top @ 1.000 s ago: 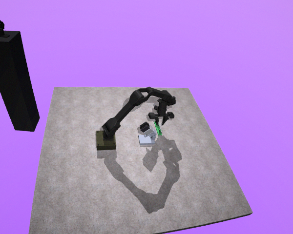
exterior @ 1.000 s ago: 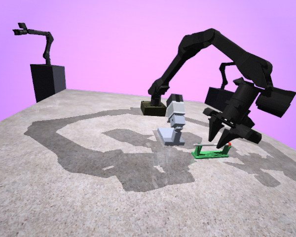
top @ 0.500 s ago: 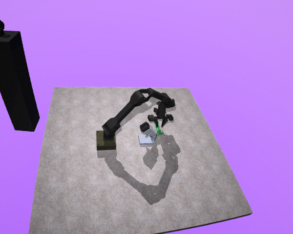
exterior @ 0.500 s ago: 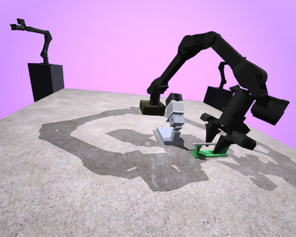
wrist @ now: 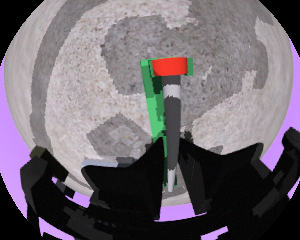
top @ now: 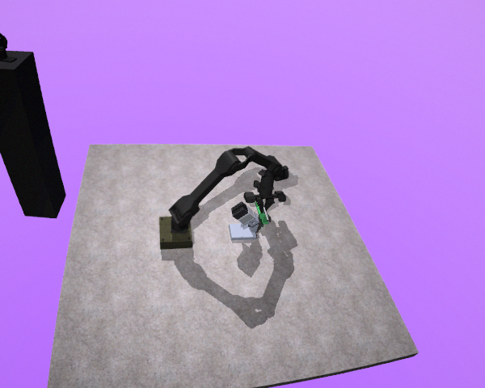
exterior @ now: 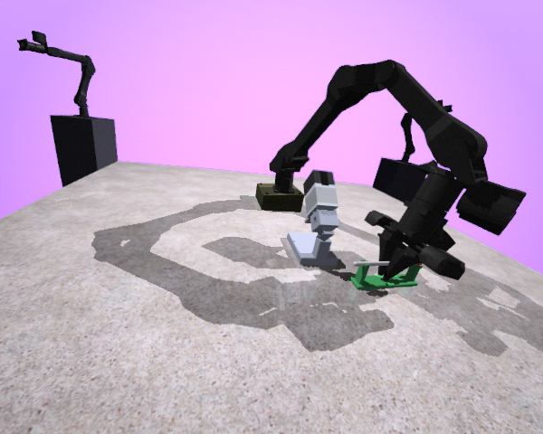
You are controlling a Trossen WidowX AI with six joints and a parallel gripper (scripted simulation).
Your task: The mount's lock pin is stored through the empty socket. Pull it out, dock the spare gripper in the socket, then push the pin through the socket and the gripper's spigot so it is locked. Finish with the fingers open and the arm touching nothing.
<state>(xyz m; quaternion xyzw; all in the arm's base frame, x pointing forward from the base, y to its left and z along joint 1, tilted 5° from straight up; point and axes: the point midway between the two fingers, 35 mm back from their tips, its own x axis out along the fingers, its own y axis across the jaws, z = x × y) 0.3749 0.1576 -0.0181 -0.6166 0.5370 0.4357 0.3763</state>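
The green rest lies 10 mm to the left of my gripper tip and 10 mm above it. Also, from my gripper tip: spare gripper (110 mm behind, 120 mm to the right, 100 mm above); grey mount (80 mm behind, 110 mm to the right, 40 mm above).
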